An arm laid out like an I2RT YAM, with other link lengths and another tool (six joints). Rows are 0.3 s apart.
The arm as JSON. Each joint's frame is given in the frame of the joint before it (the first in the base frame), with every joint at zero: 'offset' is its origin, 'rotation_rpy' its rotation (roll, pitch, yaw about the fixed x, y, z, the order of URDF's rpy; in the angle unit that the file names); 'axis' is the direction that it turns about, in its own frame. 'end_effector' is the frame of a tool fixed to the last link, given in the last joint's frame.
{
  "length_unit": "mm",
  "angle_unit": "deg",
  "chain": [
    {
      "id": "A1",
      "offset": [
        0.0,
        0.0,
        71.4
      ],
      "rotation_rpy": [
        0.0,
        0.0,
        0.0
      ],
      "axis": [
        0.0,
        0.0,
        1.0
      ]
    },
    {
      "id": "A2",
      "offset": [
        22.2,
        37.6,
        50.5
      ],
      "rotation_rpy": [
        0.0,
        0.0,
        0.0
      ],
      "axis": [
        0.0,
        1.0,
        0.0
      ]
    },
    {
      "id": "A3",
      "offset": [
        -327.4,
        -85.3,
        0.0
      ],
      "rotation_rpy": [
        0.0,
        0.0,
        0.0
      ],
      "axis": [
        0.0,
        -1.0,
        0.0
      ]
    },
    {
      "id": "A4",
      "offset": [
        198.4,
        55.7,
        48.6
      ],
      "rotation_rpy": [
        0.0,
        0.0,
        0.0
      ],
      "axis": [
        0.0,
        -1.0,
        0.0
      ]
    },
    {
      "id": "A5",
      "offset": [
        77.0,
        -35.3,
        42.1
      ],
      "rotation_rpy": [
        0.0,
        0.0,
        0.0
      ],
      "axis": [
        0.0,
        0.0,
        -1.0
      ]
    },
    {
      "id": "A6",
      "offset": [
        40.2,
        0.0,
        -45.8
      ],
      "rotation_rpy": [
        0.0,
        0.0,
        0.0
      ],
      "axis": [
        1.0,
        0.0,
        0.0
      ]
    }
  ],
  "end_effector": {
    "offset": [
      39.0,
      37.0,
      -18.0
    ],
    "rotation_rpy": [
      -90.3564,
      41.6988,
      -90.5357
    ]
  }
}
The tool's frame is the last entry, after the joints.
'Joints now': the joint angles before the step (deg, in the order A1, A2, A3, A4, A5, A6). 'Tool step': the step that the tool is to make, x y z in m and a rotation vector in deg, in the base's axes. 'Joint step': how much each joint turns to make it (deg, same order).
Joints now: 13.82 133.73 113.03 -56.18 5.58 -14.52
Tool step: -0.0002 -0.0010 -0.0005 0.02 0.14 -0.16
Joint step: -0.13 0.00 -0.14 0.01 -0.04 0.05
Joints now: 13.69 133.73 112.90 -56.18 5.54 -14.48
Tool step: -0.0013 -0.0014 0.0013 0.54 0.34 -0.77
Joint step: -0.25 -0.28 -0.28 -0.26 -0.47 0.64
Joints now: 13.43 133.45 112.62 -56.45 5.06 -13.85
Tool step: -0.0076 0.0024 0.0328 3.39 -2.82 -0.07
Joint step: 0.02 -4.20 0.05 -0.77 -2.53 0.75
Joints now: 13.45 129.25 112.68 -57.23 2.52 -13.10
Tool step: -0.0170 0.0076 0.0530 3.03 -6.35 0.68
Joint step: 1.23 -7.22 -0.14 -0.22 -1.13 0.99
